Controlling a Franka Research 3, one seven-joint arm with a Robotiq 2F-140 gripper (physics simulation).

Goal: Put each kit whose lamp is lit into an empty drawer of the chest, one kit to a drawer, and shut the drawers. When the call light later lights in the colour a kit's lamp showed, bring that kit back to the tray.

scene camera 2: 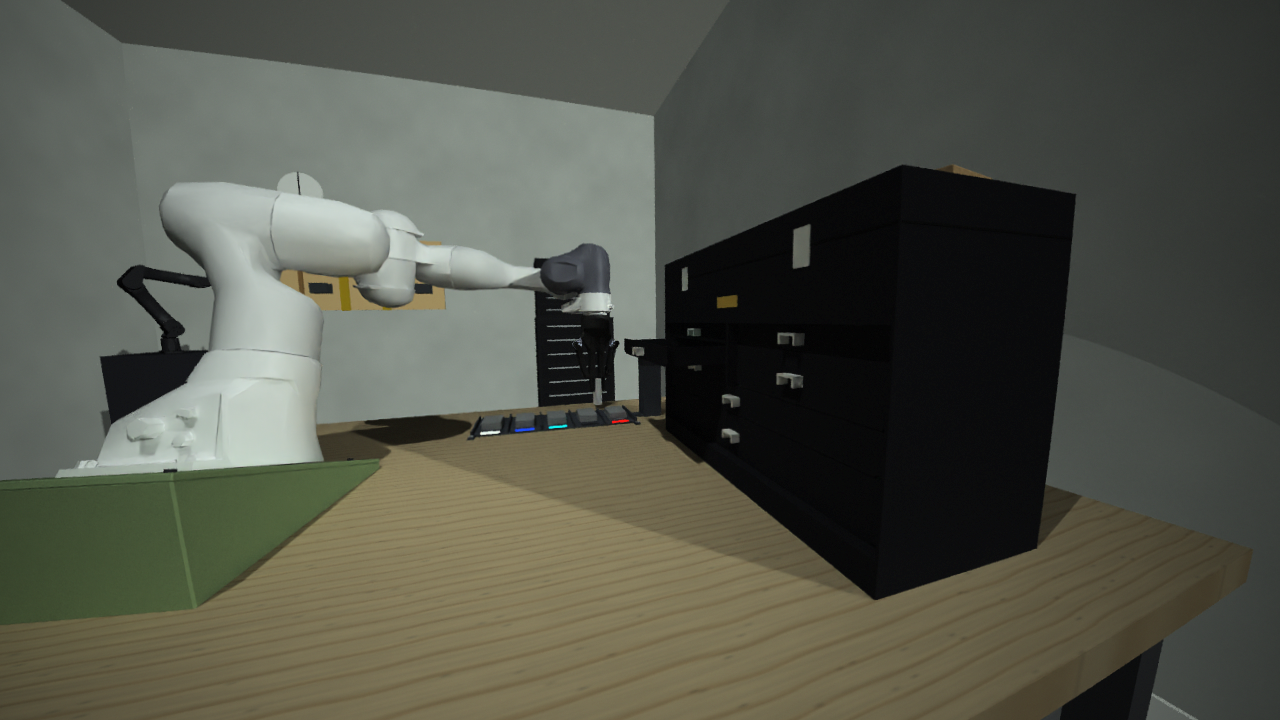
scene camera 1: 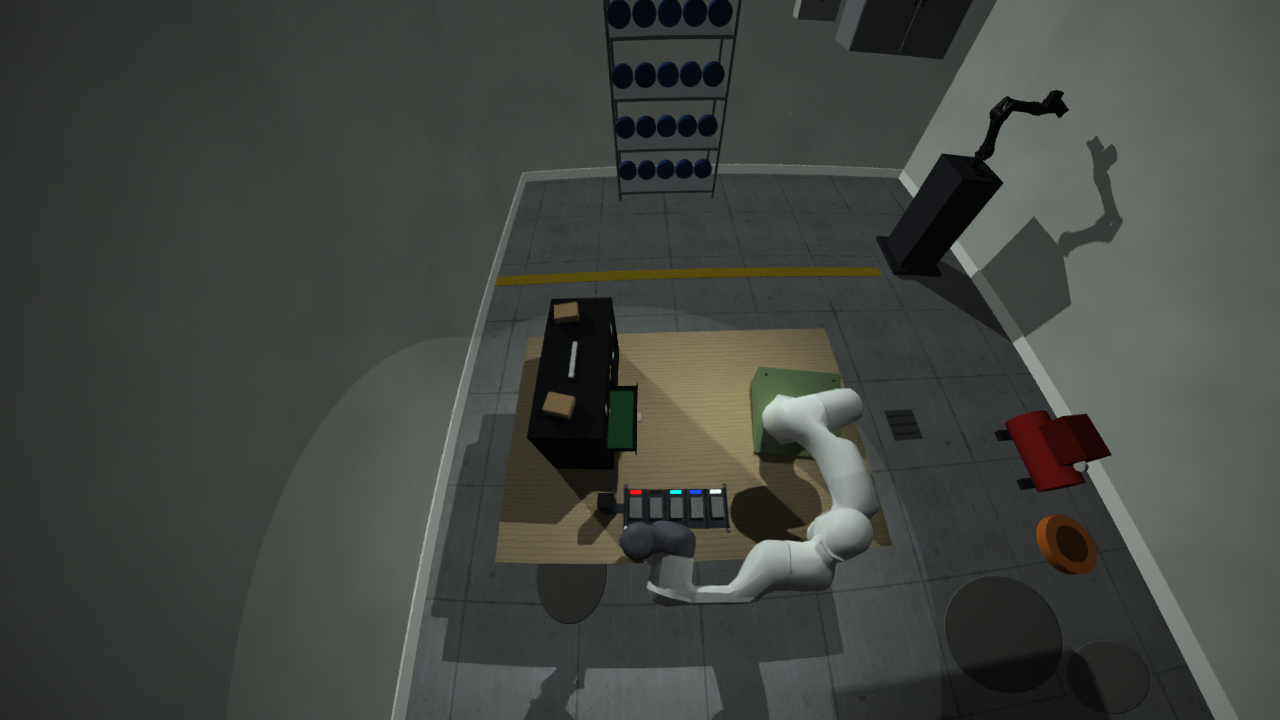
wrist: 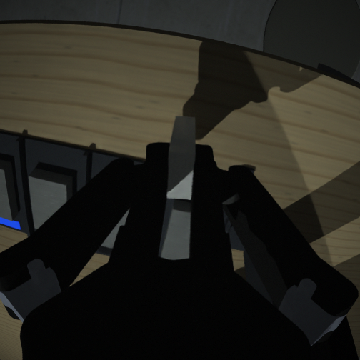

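The black tray (scene camera 1: 677, 525) (scene camera 2: 573, 427) (wrist: 21, 157) lies at the table's near end with several grey kits in a row. Their lamps show red (scene camera 1: 635, 492) (scene camera 2: 617, 419), cyan (scene camera 1: 676, 492), blue (scene camera 1: 695, 492) (wrist: 8, 223) and white (scene camera 1: 715, 492); one lamp is dark. The red-lamp kit (scene camera 1: 636, 509) sits in its slot. My gripper (scene camera 2: 592, 345) (wrist: 182, 143) is shut and empty, hanging above the tray's red end; in the top view the grey wrist (scene camera 1: 657, 542) hides it. The black chest (scene camera 1: 573, 376) (scene camera 2: 895, 357) has one drawer (scene camera 1: 622, 416) (scene camera 2: 645, 347) pulled out, green inside.
Two cardboard boxes (scene camera 1: 565, 310) (scene camera 1: 557, 405) lie on the chest's top. A small dark block (scene camera 1: 606, 506) stands at the tray's left end. The arm stands on a green base (scene camera 1: 787, 385) (scene camera 2: 133, 537). The table edge (wrist: 250, 50) runs just beyond the tray.
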